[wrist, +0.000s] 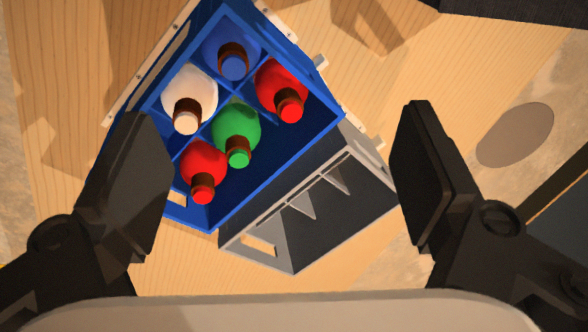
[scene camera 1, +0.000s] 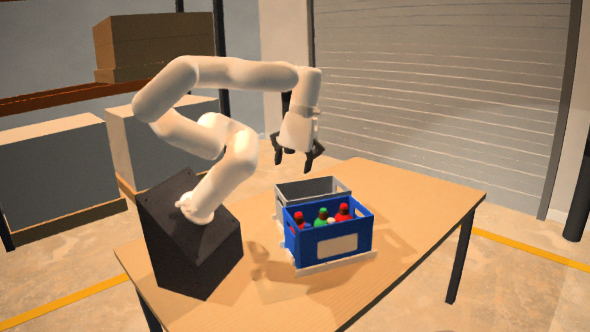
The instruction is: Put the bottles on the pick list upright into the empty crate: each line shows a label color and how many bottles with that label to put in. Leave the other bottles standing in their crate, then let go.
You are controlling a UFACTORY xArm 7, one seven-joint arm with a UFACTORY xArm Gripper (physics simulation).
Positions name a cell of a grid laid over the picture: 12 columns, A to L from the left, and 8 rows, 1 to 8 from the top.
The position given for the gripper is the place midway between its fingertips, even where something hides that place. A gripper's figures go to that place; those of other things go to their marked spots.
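Red bottle (wrist: E5): 47 cm from the lens. Green bottle (wrist: E4): 42 cm from the lens. Another red bottle (wrist: F3) is 40 cm from the lens, and the gripper (wrist: F4) is 11 cm from the lens.
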